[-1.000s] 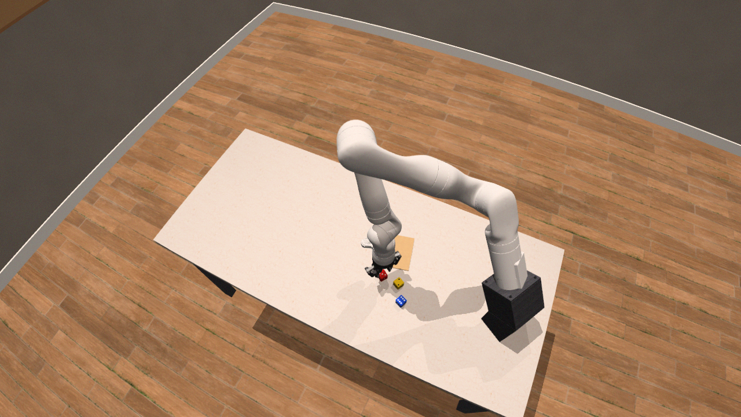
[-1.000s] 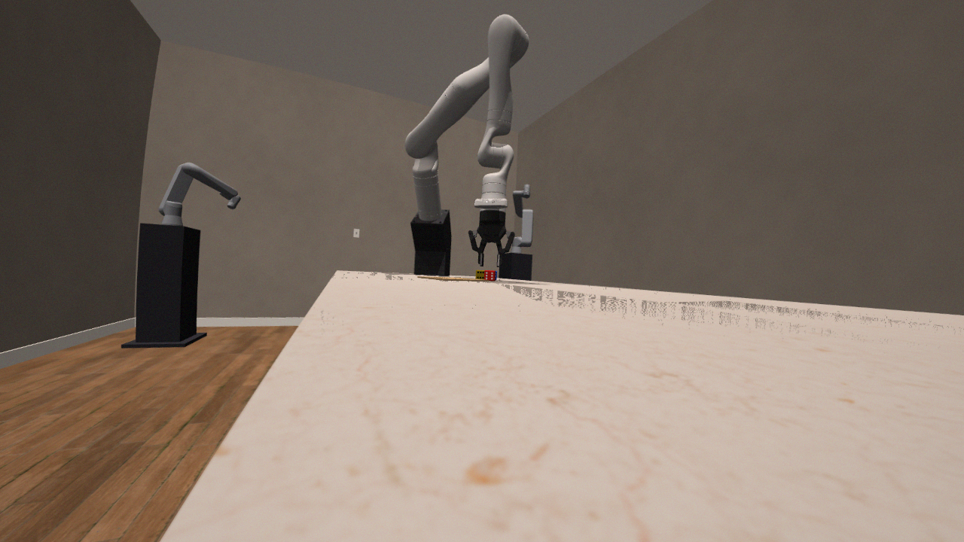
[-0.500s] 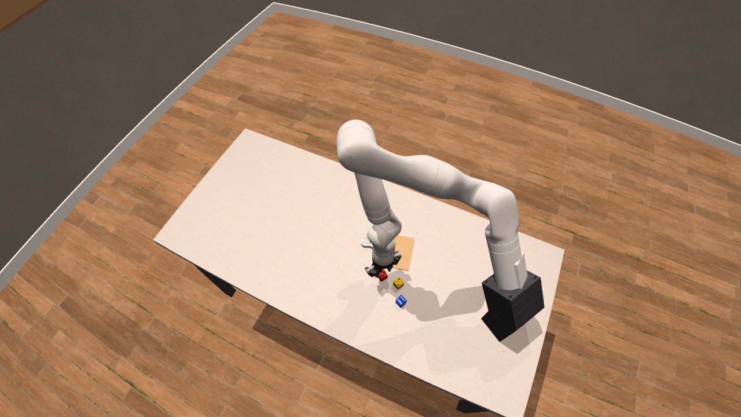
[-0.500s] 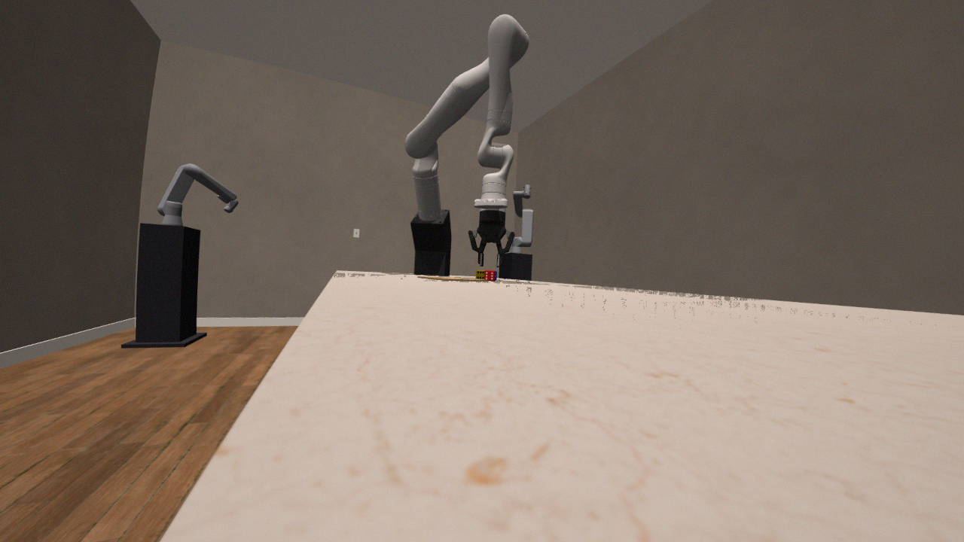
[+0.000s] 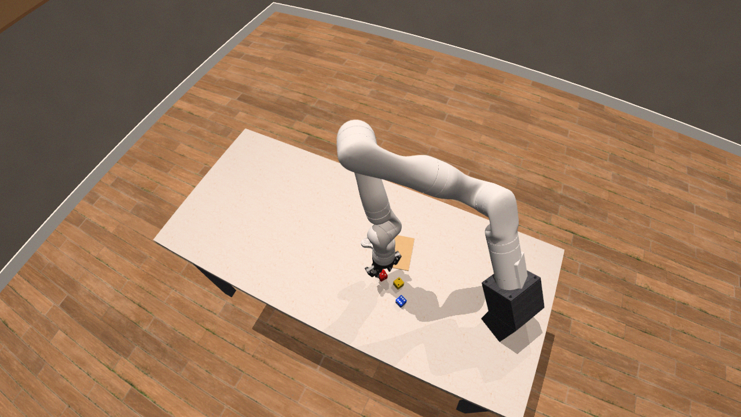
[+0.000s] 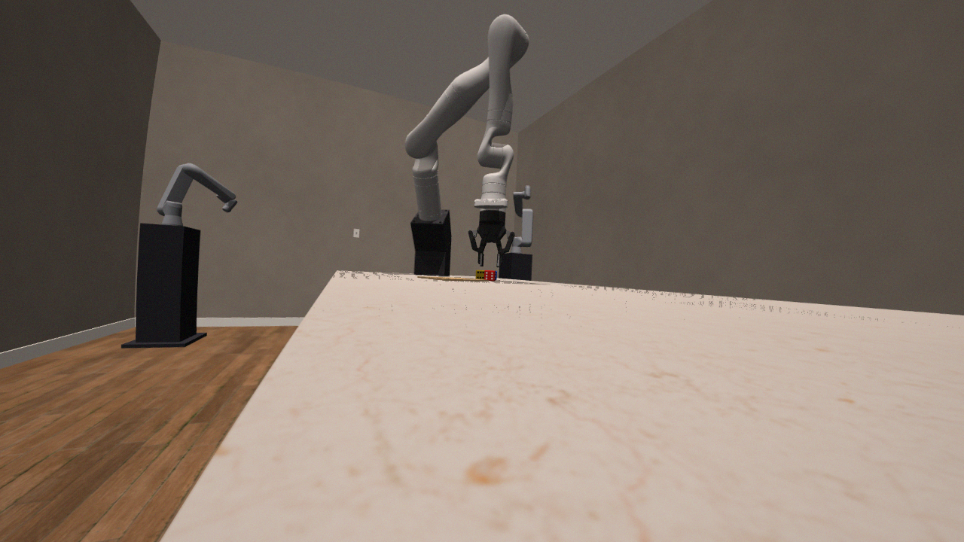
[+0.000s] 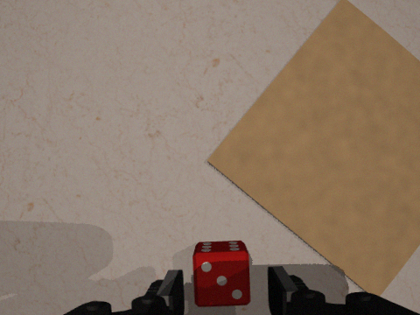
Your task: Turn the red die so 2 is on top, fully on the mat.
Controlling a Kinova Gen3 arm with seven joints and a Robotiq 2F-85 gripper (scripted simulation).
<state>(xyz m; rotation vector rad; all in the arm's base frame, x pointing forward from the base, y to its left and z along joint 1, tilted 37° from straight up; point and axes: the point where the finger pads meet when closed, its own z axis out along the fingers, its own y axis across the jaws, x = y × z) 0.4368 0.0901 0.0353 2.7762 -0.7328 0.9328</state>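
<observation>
My gripper is now 4 cm above the red die. The rest, counted from my hand: blue die (10 cm behind, 6 cm to the left, 4 cm below); yellow die (7 cm behind, 4 cm below); tan mat (11 cm to the right, 6 cm below, 1 cm ahead).
</observation>
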